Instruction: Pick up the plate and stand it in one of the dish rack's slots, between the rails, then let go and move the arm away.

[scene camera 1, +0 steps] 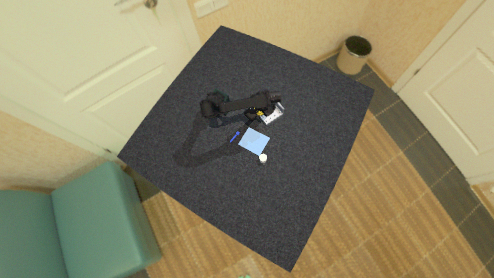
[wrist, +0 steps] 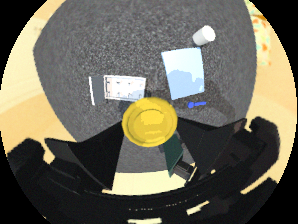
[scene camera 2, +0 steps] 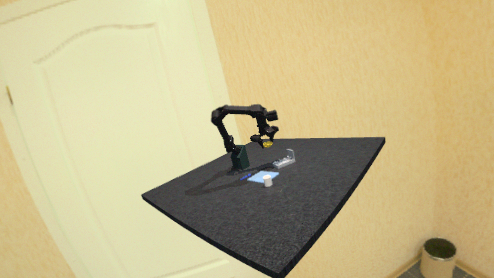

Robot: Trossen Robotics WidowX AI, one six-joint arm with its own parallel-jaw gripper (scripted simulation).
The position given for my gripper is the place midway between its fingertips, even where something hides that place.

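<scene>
My gripper [wrist: 149, 121] carrying a yellow plate [wrist: 149, 122]. Also here: grey dish rack [wrist: 129, 88], light blue mat [wrist: 183, 67].
</scene>
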